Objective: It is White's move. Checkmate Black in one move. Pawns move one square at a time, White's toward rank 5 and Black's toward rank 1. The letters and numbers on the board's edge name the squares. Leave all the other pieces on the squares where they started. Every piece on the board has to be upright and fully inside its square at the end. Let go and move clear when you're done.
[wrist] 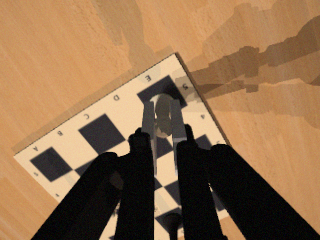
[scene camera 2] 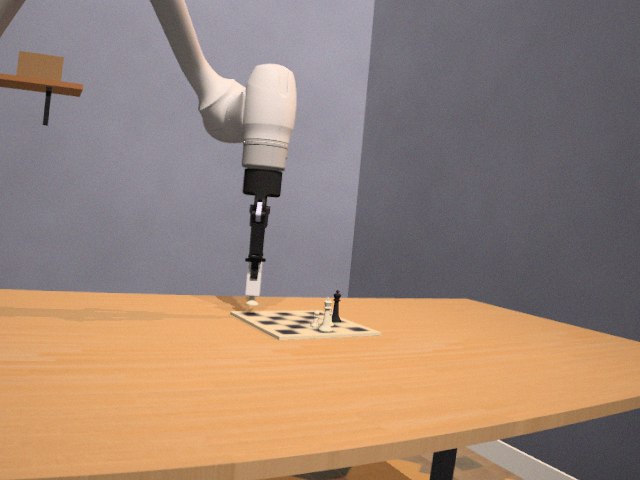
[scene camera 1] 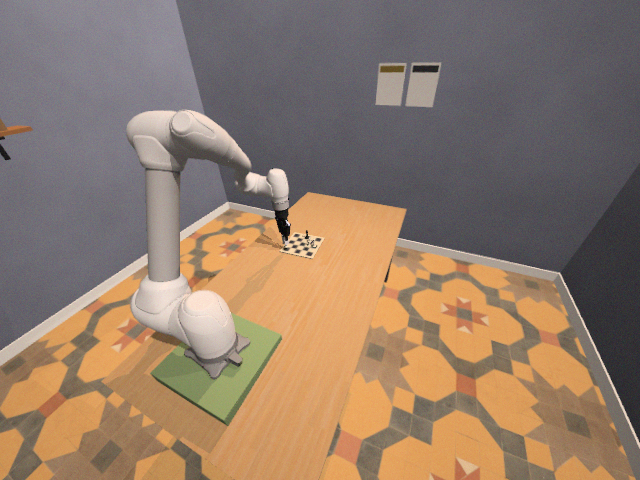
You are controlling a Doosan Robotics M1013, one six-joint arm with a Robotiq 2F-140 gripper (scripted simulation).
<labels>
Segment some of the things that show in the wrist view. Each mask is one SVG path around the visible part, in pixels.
My gripper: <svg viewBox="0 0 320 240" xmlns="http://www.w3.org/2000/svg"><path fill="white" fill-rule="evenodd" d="M154 101L144 102L142 127L138 127L135 130L137 133L133 133L128 137L129 153L119 157L115 152L99 154L31 240L99 240L119 201L120 206L114 240L154 240L154 177L157 177ZM170 100L175 176L178 176L184 240L228 240L228 237L223 235L211 189L246 240L320 240L320 235L231 146L215 144L210 150L198 147L194 139L192 127L189 124L184 124L179 99Z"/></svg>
A small chessboard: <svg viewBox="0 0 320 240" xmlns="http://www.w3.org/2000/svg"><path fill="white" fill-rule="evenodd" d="M183 224L178 227L178 237L184 235ZM120 204L116 207L115 217L107 223L99 240L114 240ZM210 187L219 220L229 216ZM172 134L167 138L156 136L157 177L154 178L154 240L170 240L168 228L163 224L165 215L176 213L181 216L178 176L175 176ZM227 144L173 53L72 116L13 157L53 198L60 202L99 154L115 152L119 157L129 153L128 137L135 133L138 127L142 127L144 101L150 101L155 94L159 93L169 94L174 99L180 100L184 124L188 123L192 126L195 142L200 148L210 150L211 146L215 144Z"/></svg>
</labels>
